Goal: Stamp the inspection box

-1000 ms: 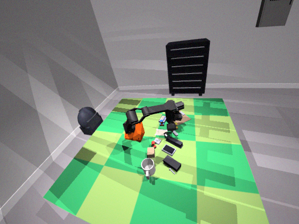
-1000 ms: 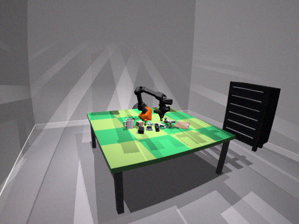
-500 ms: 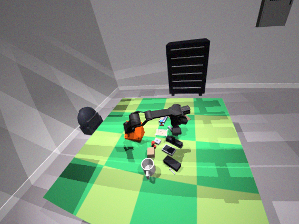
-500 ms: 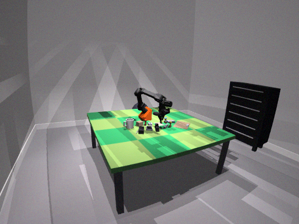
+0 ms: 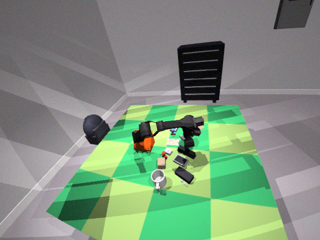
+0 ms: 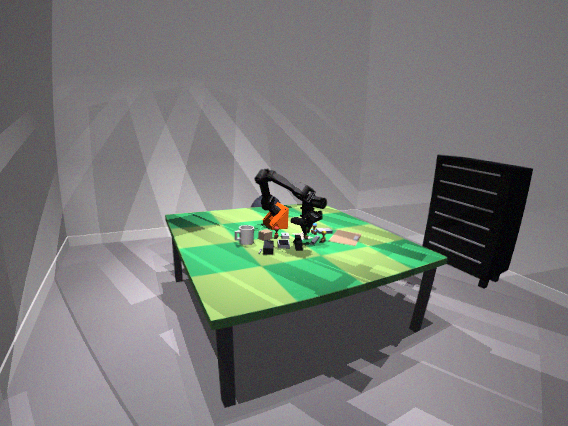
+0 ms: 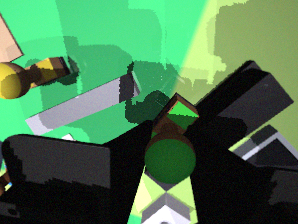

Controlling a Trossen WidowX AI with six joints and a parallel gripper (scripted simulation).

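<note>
The grey bar lies 80 mm to the left of my gripper tip, 60 mm below it and 50 mm behind it. Round my gripper tip: dark-rimmed ink pad (120 mm to the right, 60 mm below, 30 mm behind); green-knobbed pass stamp (10 mm below); yellow-knobbed stamp (120 mm to the left, 50 mm below, 30 mm behind).
</note>
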